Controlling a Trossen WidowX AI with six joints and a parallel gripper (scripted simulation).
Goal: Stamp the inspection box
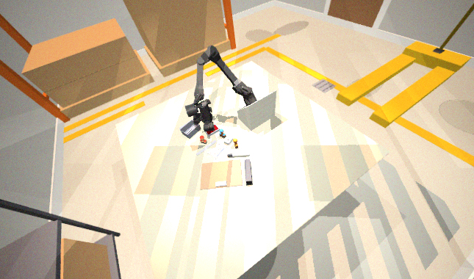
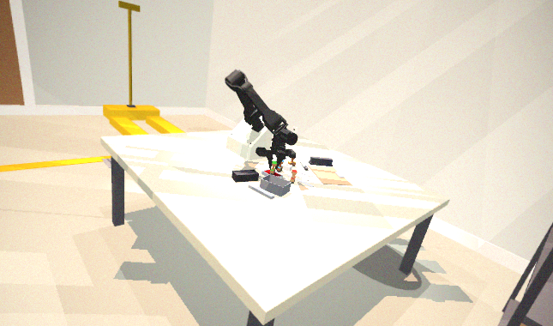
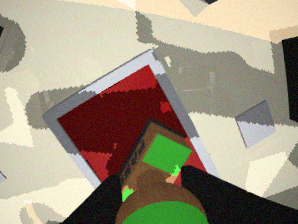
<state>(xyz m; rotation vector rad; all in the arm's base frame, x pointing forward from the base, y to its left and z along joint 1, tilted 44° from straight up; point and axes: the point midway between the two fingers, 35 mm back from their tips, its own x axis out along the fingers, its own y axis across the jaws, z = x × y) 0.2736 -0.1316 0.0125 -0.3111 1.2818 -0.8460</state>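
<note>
My gripper tip is right at the green stamp. From my gripper tip the other things lie so: blue stamp: 90 mm to the left, 40 mm behind, 20 mm below; then red stamp: 90 mm ahead, 50 mm to the left, 20 mm below; then red ink pad: 30 mm below.
</note>
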